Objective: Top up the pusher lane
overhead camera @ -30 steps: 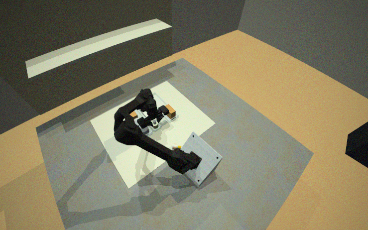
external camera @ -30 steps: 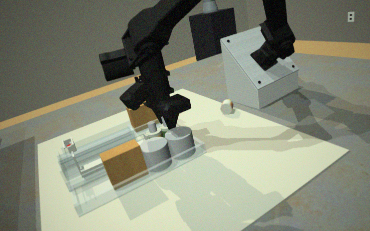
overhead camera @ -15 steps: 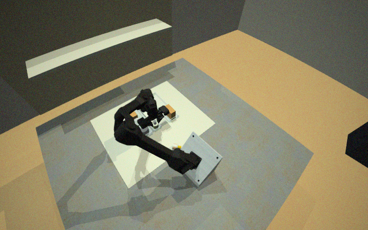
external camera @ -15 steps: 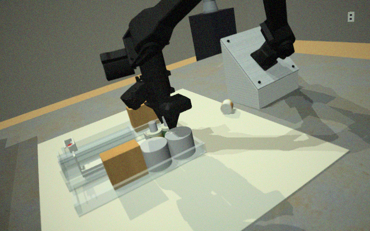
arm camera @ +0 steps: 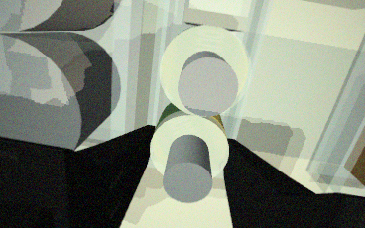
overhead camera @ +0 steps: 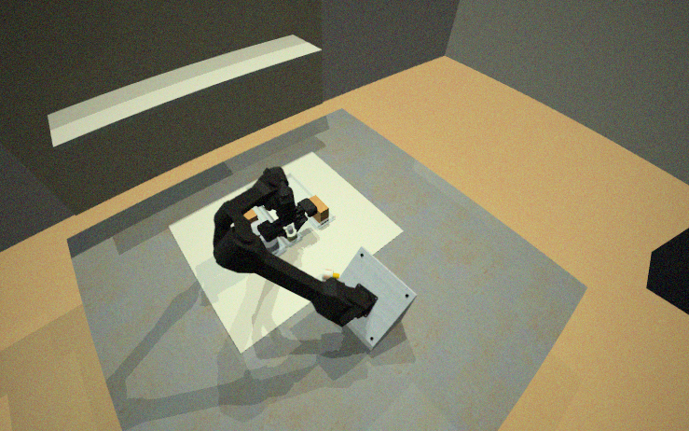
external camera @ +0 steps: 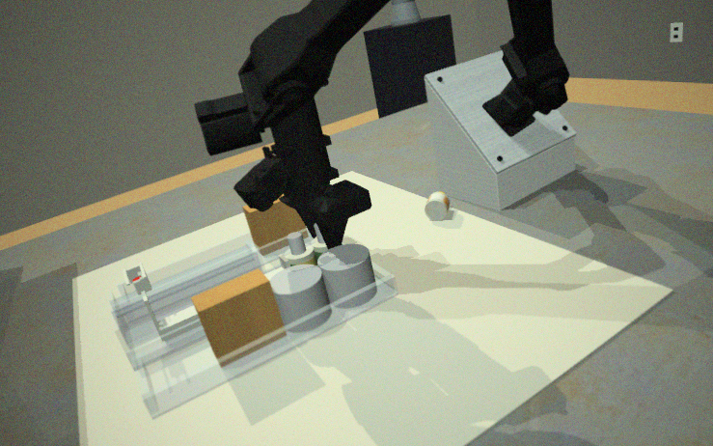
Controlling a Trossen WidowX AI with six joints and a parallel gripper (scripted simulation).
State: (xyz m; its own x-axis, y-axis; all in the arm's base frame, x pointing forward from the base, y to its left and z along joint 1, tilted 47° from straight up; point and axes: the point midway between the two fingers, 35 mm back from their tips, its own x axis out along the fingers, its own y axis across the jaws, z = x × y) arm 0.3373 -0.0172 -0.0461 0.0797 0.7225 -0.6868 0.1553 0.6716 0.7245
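Right now my gripper tip is 140 mm short of the clear pusher lane, 50 mm to the left of it and 10 mm above it. Round my gripper tip: red mark (220 mm ahead, 70 mm to the right, 40 mm above).
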